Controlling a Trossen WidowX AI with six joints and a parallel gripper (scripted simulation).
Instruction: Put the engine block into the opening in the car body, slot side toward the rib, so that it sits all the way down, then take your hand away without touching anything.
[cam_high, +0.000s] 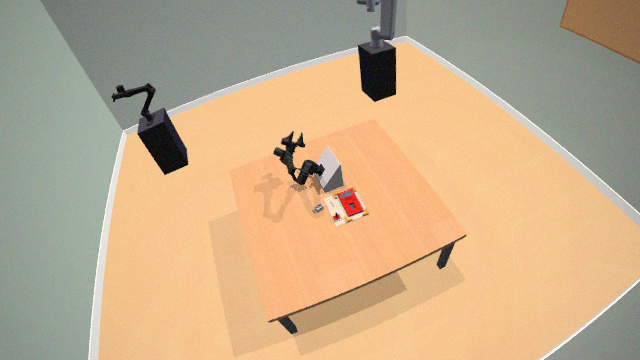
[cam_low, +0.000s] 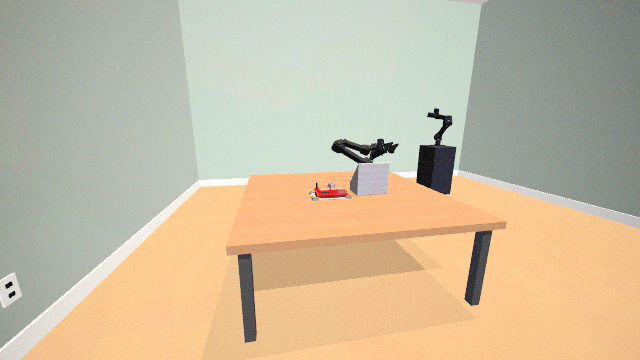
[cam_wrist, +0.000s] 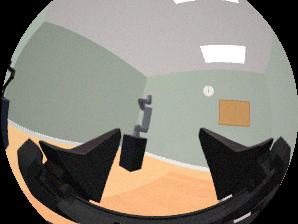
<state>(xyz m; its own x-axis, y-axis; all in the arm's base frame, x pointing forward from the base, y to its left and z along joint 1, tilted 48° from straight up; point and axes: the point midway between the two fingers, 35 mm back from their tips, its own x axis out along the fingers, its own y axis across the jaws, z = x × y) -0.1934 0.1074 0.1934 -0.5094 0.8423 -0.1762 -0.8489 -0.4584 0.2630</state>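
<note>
The grey engine block lies 450 mm ahead of my gripper tip, 80 mm to the right of it and 310 mm below it.
</note>
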